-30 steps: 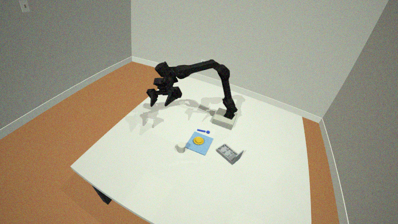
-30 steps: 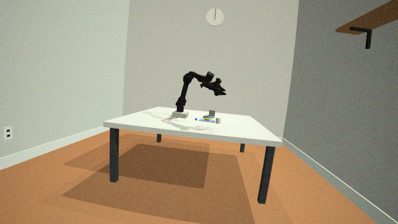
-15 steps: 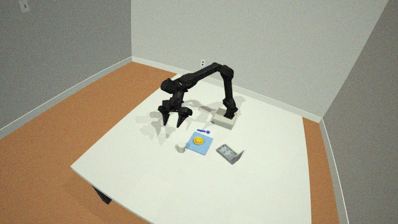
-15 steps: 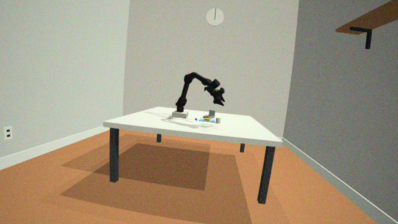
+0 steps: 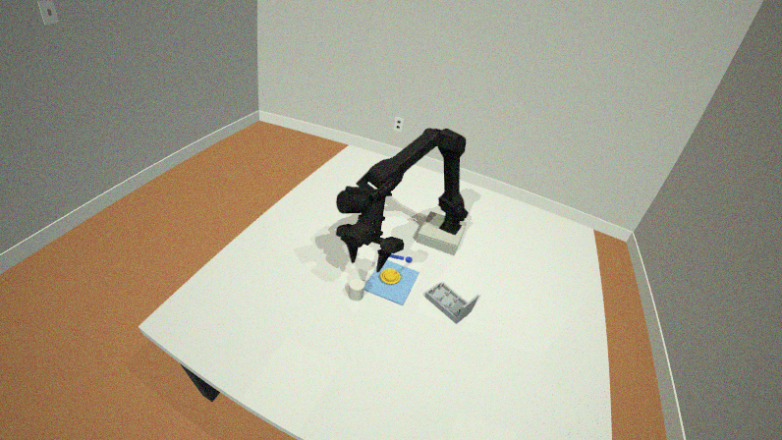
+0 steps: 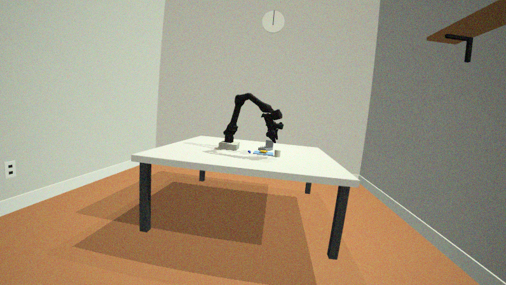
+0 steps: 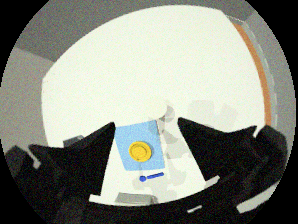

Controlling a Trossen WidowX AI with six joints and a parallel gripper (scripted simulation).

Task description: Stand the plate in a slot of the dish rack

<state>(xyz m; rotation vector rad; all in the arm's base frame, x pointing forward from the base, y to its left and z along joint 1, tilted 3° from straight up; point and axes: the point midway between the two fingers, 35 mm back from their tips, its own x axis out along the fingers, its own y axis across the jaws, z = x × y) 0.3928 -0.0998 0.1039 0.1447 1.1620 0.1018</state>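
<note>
My gripper tip is 9 cm past the yellow plate, 4 cm to the right of it and 9 cm above it. From my gripper tip the other things lie so: blue spoon: 20 cm behind, 2 cm to the left, 11 cm below; blue mat: 10 cm behind, 5 cm to the left, 11 cm below; white cup: 2 cm ahead, 1 cm to the right, 9 cm below.
</note>
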